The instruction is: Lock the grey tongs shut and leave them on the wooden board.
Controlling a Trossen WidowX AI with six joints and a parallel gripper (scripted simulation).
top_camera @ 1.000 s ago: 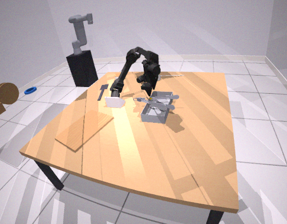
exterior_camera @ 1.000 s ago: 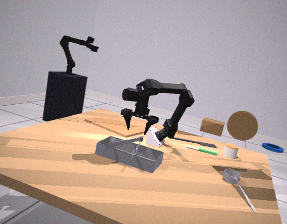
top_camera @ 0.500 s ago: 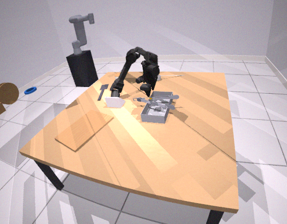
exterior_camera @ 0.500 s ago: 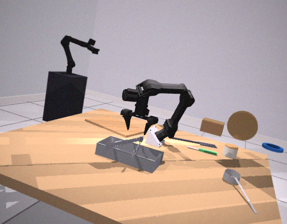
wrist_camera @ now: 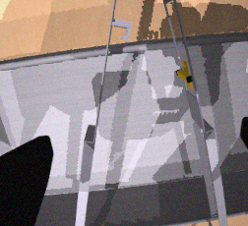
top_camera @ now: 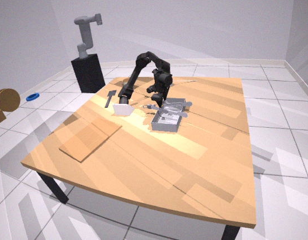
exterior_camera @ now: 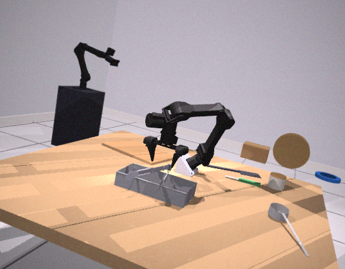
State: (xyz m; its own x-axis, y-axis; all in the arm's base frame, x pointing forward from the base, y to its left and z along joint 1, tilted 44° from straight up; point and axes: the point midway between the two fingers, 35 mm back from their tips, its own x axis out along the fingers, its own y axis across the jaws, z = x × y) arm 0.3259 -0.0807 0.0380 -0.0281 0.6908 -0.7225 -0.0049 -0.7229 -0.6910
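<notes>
My gripper tip is 40 mm short of the roasting tin, 10 mm to the right of it and 70 mm above it. The rest, counted from my gripper tip: black spatula: 570 mm behind, 220 mm to the left, 100 mm below; then green-handled tool: 430 mm behind, 280 mm to the left, 90 mm below; then wooden board: 400 mm behind, 300 mm to the right, 90 mm below.
</notes>
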